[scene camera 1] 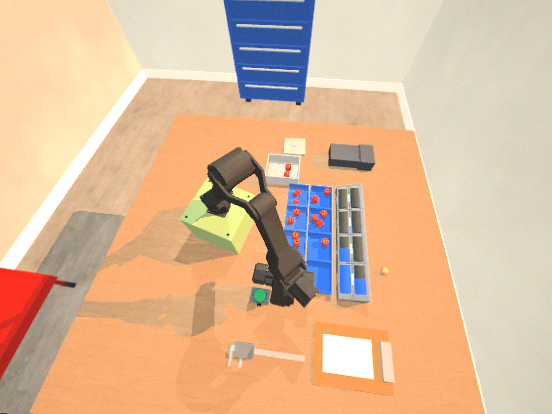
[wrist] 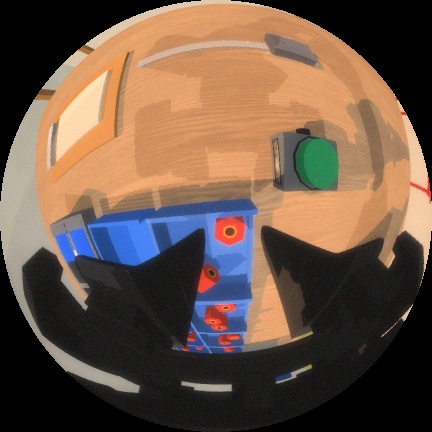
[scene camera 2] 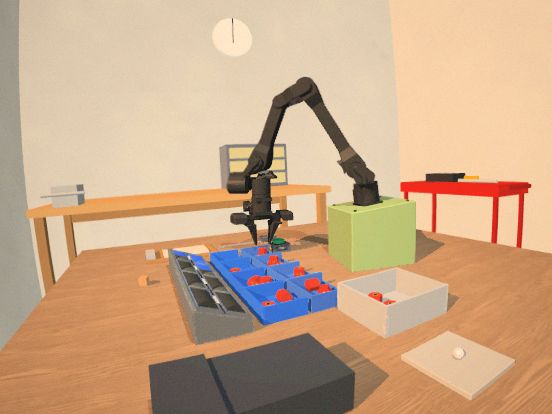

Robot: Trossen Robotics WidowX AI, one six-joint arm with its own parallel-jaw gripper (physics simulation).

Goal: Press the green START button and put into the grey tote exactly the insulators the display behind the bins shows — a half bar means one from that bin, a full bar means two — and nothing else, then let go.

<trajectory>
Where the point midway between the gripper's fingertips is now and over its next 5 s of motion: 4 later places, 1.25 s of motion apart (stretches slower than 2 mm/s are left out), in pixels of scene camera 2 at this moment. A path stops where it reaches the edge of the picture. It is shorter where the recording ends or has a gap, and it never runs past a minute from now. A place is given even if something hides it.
The gripper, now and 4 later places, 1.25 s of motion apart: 262,244; 261,250; 261,250; 262,246; 268,230
</trajectory>
